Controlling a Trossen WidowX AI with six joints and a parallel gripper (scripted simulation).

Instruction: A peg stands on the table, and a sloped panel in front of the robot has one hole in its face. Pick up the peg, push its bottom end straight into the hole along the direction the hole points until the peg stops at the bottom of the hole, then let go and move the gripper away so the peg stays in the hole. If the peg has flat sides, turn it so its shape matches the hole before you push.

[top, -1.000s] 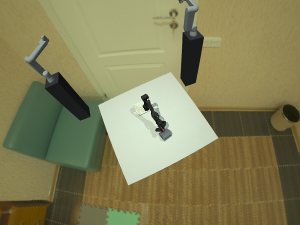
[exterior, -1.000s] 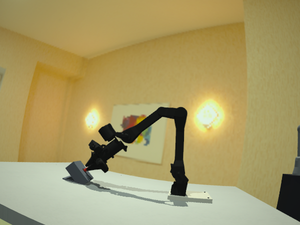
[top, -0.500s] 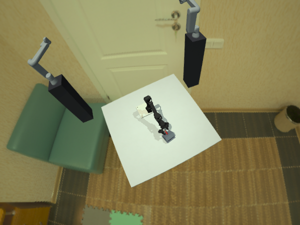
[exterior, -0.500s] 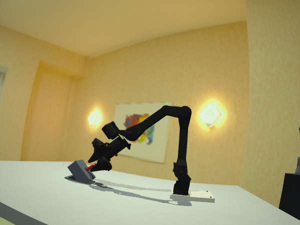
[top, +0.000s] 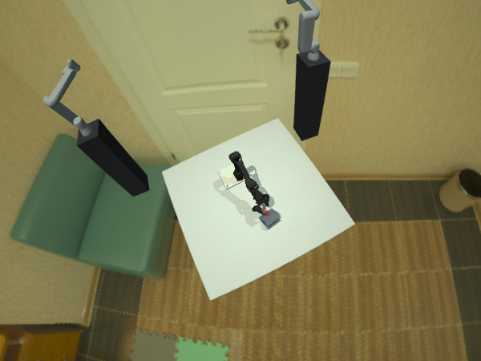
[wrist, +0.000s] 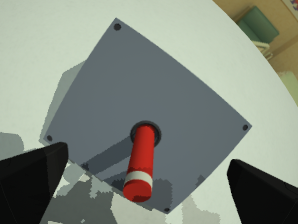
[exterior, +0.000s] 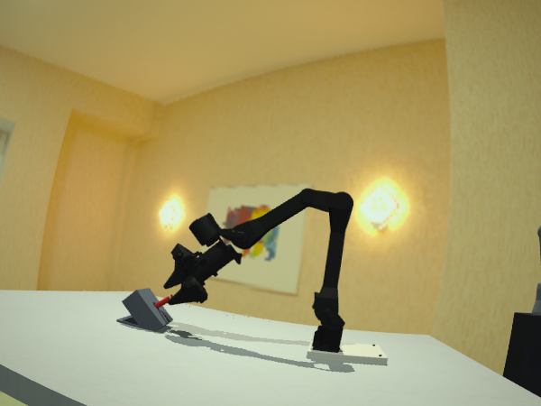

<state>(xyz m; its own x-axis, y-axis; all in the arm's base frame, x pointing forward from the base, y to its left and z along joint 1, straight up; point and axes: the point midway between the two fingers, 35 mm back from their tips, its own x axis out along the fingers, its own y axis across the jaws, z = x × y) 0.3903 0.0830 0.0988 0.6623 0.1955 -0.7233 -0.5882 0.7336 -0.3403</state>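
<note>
Now: gripper tip 10 mm above the red peg. Also, from my gripper tip: grey sloped panel (40 mm ahead, 10 mm to the left, 50 mm below).
</note>
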